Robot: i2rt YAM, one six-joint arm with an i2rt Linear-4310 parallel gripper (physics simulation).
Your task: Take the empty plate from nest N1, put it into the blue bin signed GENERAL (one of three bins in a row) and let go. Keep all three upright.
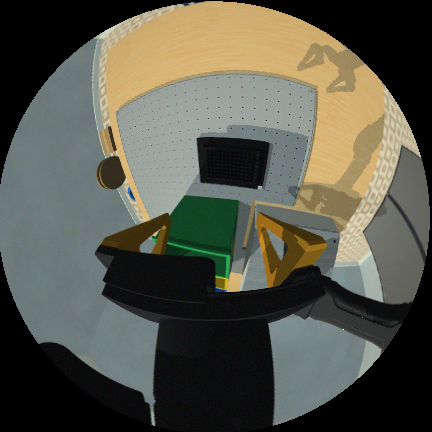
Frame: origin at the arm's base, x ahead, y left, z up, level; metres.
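Seen in the pictures: gripper, fingertip midpoint: (213, 217).
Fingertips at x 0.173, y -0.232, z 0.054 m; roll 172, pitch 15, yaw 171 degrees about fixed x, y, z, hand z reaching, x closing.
Note:
A point is followed by its place in that frame.
My gripper (213, 217) @(x 0.173, y -0.232, z 0.054 m) is open, its two orange fingers far apart with nothing held between them. A black rectangular block with a grid of small wells (231, 162) @(x 0.180, y -0.228, z -0.134 m) lies flat on the grey perforated board, beyond the fingertips. It may be the plate in its nest; no N1 sign is readable. The green bin (205, 220) @(x 0.238, y -0.119, z -0.052 m) stands upright between block and gripper, its dark outer side showing between the fingers. A narrow part of the yellow bin (221, 283) @(x 0.211, y 0.134, z 0.013 m) shows behind it. A sliver of the blue bin (220, 290) @(x 0.230, y 0.264, z 0.011 m) shows at the gripper body's edge; its inside and GENERAL sign are hidden.
The grey perforated board (165, 120) @(x 0.331, y -0.361, z -0.149 m) lies on the wooden table (200, 45) @(x 0.208, y -0.559, z -0.162 m). A raised grey metal plate (312, 221) @(x -0.061, y -0.074, z -0.120 m) stands right of the bins, near the right finger. A round brown object (111, 172) and a blue item (131, 194) are at the left table edge. Arm shadows fall on the right.

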